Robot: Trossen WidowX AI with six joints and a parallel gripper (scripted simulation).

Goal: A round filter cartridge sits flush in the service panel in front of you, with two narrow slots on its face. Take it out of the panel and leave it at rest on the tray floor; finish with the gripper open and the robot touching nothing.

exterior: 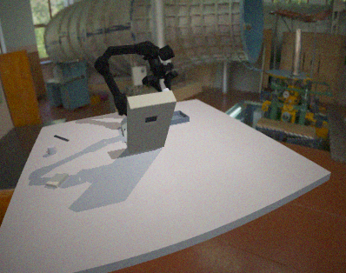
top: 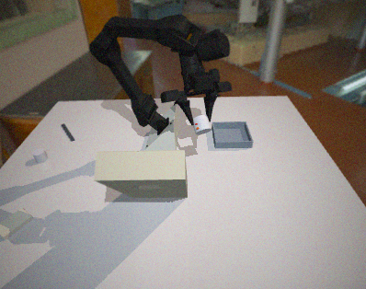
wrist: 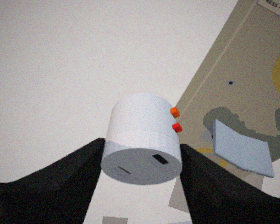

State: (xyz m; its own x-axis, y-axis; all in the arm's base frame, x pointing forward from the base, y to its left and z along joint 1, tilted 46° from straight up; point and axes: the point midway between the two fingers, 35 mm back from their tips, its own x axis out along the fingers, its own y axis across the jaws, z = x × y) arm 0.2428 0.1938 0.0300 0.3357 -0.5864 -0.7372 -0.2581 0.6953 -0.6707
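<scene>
The tray lies 28 cm behind my gripper tip, 17 cm to the left of it and 25 cm below it. Also, from my gripper tip: service panel: 9 cm ahead, 14 cm to the right, 11 cm below; round filter cartridge: right at my gripper tip; pale flat block: 10 cm ahead, 58 cm to the right, 25 cm below.
</scene>
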